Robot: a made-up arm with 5 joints.
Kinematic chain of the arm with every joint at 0, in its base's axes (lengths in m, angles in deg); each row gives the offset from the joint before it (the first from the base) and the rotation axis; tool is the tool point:
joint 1: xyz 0 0 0.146 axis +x
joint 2: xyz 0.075 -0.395 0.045 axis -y
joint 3: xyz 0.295 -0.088 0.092 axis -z
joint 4: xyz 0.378 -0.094 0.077 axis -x
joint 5: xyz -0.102 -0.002 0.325 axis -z
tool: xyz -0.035 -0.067 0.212
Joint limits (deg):
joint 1: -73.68..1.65
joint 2: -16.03..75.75
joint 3: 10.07..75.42
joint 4: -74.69..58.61
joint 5: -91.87..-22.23
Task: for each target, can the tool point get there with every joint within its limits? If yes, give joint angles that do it. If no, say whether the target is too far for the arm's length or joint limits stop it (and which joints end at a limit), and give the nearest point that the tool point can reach.
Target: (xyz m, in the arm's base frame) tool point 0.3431 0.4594 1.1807
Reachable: yes | joints -62.02 19.25 19.58 4.85 -42.53
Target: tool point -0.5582 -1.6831 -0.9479
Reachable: no: too far | nearest point -0.2467 -0.9686 0.0178 | short by 1.241 m
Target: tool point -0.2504 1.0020 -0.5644
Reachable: no: joint limits stop it (at a limit: joint 1, joint 2, joint 3, joint 4, joint 5) | nearest point -0.2178 0.7453 0.5749 | short by 1.168 m
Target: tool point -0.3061 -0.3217 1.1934
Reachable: yes | joints -38.05 47.83 64.01 -14.61 -64.41
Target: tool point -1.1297 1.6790 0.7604
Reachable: no: too far | nearest point -0.4026 0.6919 0.7836 | short by 1.226 m
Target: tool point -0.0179 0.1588 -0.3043
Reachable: no: joint limits stop it (at a limit: joint 1, joint 2, joint 3, joint 4, joint 5) | nearest point -0.2721 0.6790 0.5645 | short by 1.044 m
